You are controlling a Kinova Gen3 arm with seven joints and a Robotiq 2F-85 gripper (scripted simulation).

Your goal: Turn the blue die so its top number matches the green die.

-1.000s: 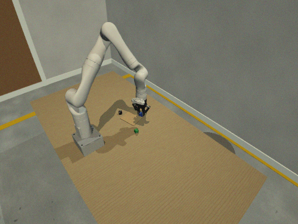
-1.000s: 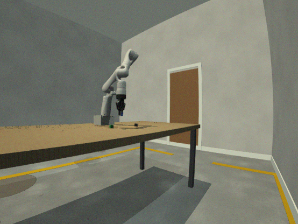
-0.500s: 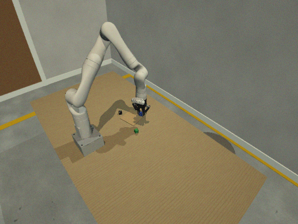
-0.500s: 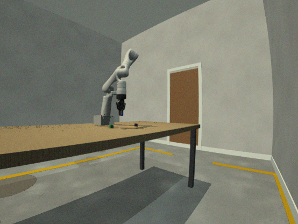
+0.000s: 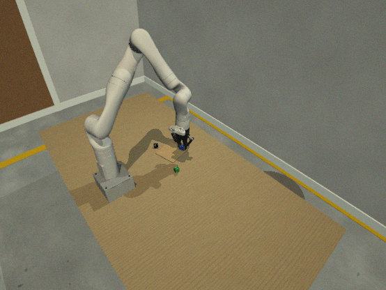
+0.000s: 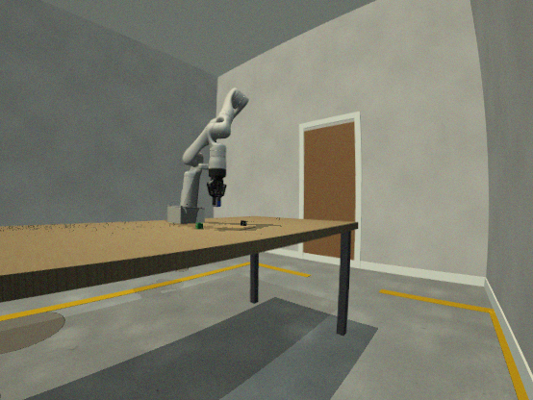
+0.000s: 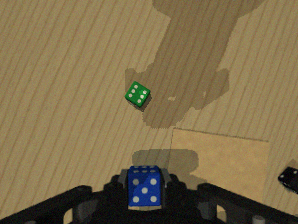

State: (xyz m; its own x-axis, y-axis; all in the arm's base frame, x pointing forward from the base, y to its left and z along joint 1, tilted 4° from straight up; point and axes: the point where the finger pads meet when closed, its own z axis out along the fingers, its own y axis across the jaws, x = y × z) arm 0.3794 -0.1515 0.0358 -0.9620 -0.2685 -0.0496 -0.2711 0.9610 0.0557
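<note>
The tan mat is 120 mm below my hand, 110 mm to the left of it and 10 mm ahead of it. From my hand the other things lie so: black die (210 mm to the left, 110 mm below, 20 mm behind); blue die (10 mm below); green die (110 mm below, 80 mm behind, 30 mm to the right).
</note>
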